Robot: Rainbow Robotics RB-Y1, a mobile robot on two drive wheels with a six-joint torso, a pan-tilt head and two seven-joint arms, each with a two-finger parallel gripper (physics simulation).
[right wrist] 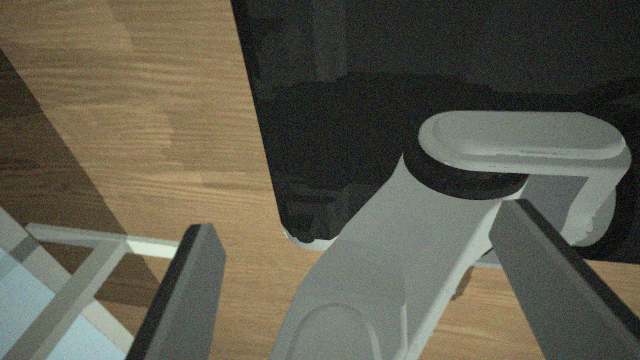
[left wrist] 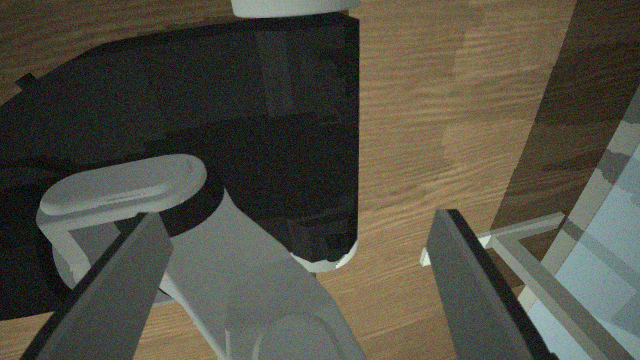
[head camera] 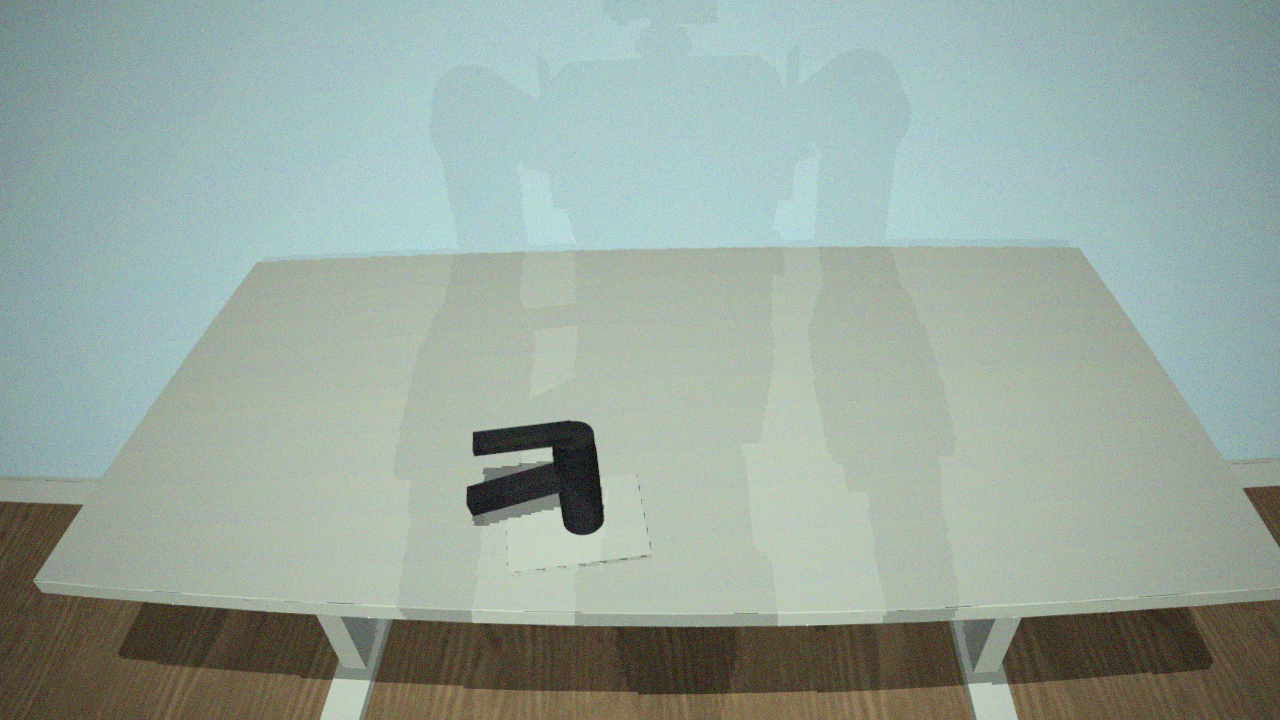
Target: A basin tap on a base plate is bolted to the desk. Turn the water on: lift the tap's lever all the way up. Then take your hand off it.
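Frame: origin at the robot's base, x ahead, y left, z up, level; centimetres.
Seen in the pictures: left gripper, between the fingertips: [left wrist: 296,230]; right gripper, between the fingertips: [right wrist: 355,228].
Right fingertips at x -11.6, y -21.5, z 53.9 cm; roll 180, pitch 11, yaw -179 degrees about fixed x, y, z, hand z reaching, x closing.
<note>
Offsets run from my right fingertips to a thing's top centre. "pt": to the spot under its first point. Level surfaces: height alone.
A black basin tap @[pt dx +62.7, dy +29.2, dz +26.3 cm] [head camera: 580,488] stands upright on a pale base plate @[pt dx +62.1, dy +25.1, dz +18.7 cm] [head camera: 622,537] on the desk, left of the middle in the head view. Its lever @[dx +64.4, dy +34.9, dz +32.9 cm] [head camera: 514,438] at the top points left, roughly level. The spout @[dx +64.2, dy +36.6, dz +27.2 cm] [head camera: 512,488] points left below the lever, a gap between them. My left gripper [left wrist: 296,230] is open and empty, below desk height over the floor in the left wrist view. My right gripper [right wrist: 355,228] is open and empty, also over the floor in the right wrist view. Neither gripper shows in the head view; both are away from the tap.
The light desk @[dz +18.1 cm] [head camera: 1029,501] stands in front of a pale blue wall [head camera: 223,116]. Its front edge runs across the lower head view. Desk legs [head camera: 353,640] [left wrist: 545,285] [right wrist: 75,295] stand on the wooden floor. My dark mobile base [left wrist: 300,165] [right wrist: 325,130] shows beside both grippers in the wrist views.
</note>
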